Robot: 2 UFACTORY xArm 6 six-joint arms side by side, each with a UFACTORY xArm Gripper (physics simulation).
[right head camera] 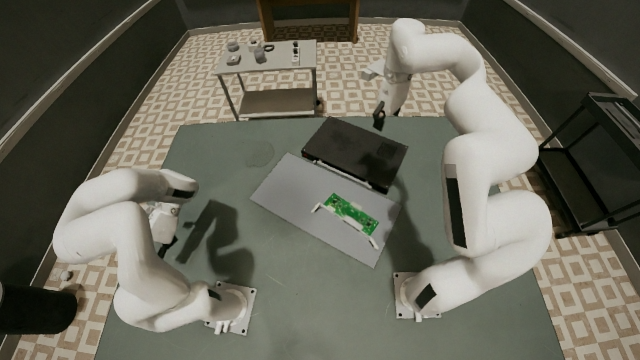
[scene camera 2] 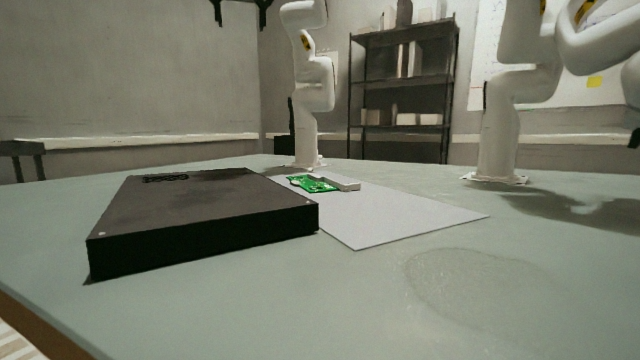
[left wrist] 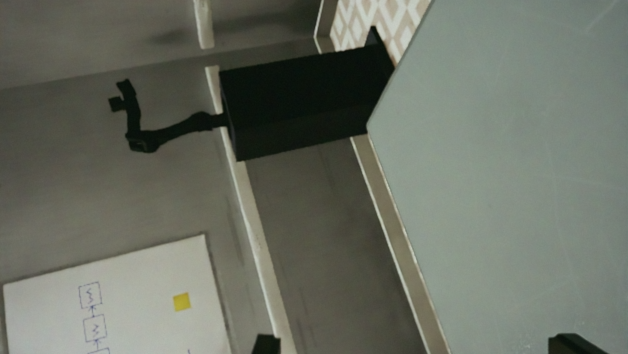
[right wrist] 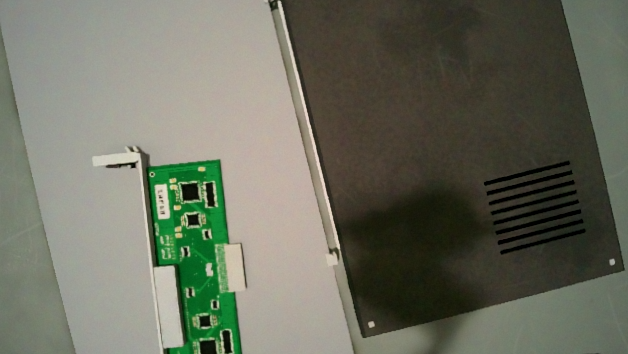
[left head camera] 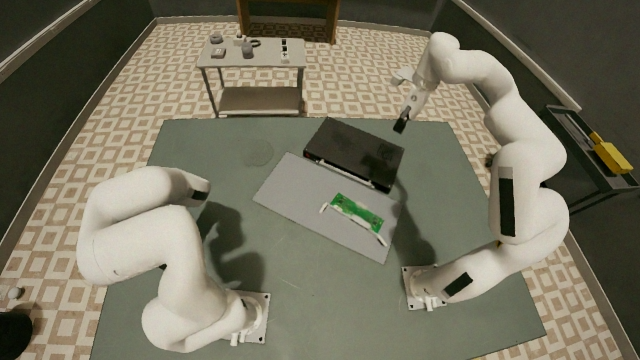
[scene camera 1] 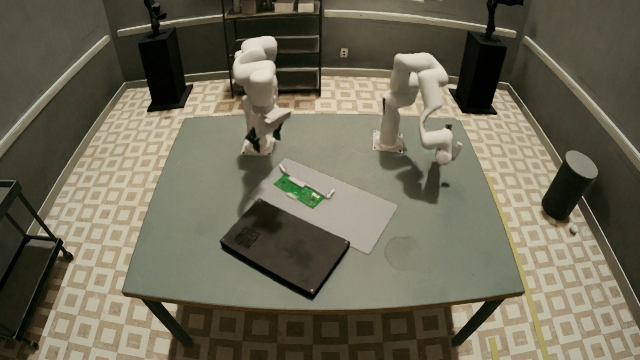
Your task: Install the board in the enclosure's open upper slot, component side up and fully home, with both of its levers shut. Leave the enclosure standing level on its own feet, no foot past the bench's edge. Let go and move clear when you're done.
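Frame: origin at the left arm's base, x ahead, y left, z up, level; metres.
Where they show: right gripper, fingertip midpoint: (right head camera: pixel 385 121) (scene camera 2: pixel 241 27) (left head camera: pixel 402 124) (scene camera 1: pixel 267 145); left arm's base, link origin: (right head camera: pixel 230 307) (scene camera 2: pixel 493 177) (scene camera 1: pixel 387 141); right arm's base, link origin: (scene camera 2: pixel 306 165) (left head camera: pixel 423 286).
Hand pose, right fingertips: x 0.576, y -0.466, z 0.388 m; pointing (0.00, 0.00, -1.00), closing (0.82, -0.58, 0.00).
Observation:
Things, the pixels of their top centre, and the offset from my right fingertips. "pt": a spot on its surface instead. Level surfaces: height alone.
- green board, surface spot: (right wrist: pixel 195 270) (scene camera 2: pixel 309 182) (right head camera: pixel 350 213) (left head camera: pixel 356 212) (scene camera 1: pixel 298 190) pt dx -0.151, dy +0.071, dz -0.381 m
- grey mat, surface height: dz -0.386 m
- black enclosure, top centre: (right wrist: pixel 438 90) (scene camera 2: pixel 207 185) (scene camera 1: pixel 284 240) (right head camera: pixel 355 149) (left head camera: pixel 356 150) dx +0.159, dy +0.073, dz -0.337 m
- bench, surface height: dz -0.388 m
The green board (left head camera: pixel 357 212) (right head camera: pixel 351 214) (scene camera 1: pixel 299 192) (scene camera 2: pixel 312 184) (right wrist: pixel 195 270) lies component side up on the grey mat (left head camera: pixel 285 190) (scene camera 1: pixel 360 215) (right wrist: pixel 75 75), both white levers swung outward. The black enclosure (left head camera: pixel 350 145) (right head camera: pixel 350 145) (scene camera 1: pixel 285 245) (scene camera 2: pixel 200 210) (right wrist: pixel 425 125) lies flat beside it, its front strip facing the board. Its slots and feet are hidden. My right gripper (right head camera: pixel 388 115) (scene camera 1: pixel 266 136) is open and empty, raised above the bench, clear of board and enclosure. My left gripper (left wrist: pixel 420 345) is open and empty, away from both.
The enclosure is near the bench (left head camera: pixel 280 270) (scene camera 1: pixel 180 260) edge at the bottom of scene camera 1. A side table (left head camera: pixel 250 60) with small items and a black cart (right head camera: pixel 600 150) stand off the bench. A black pedestal (left wrist: pixel 300 100) shows in the left wrist view.

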